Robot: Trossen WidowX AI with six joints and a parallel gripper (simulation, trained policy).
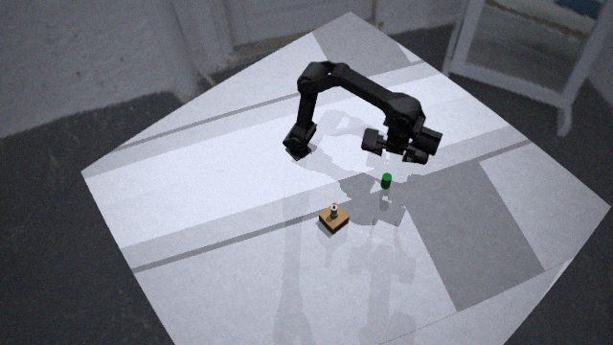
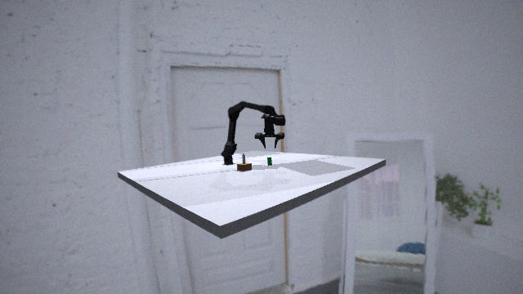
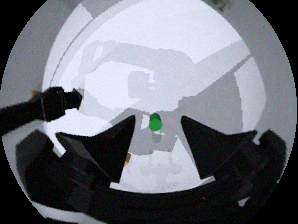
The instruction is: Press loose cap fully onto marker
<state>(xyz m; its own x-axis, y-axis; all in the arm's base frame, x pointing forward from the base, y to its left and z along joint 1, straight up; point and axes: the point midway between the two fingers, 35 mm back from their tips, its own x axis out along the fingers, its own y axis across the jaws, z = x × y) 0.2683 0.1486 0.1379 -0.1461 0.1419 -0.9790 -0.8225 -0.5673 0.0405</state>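
The green cap lies 2 cm ahead of my gripper tip, 3 cm to the right of it and 8 cm below it. Also, from my gripper tip: brown holder block: 1 cm ahead, 23 cm to the right, 8 cm below.
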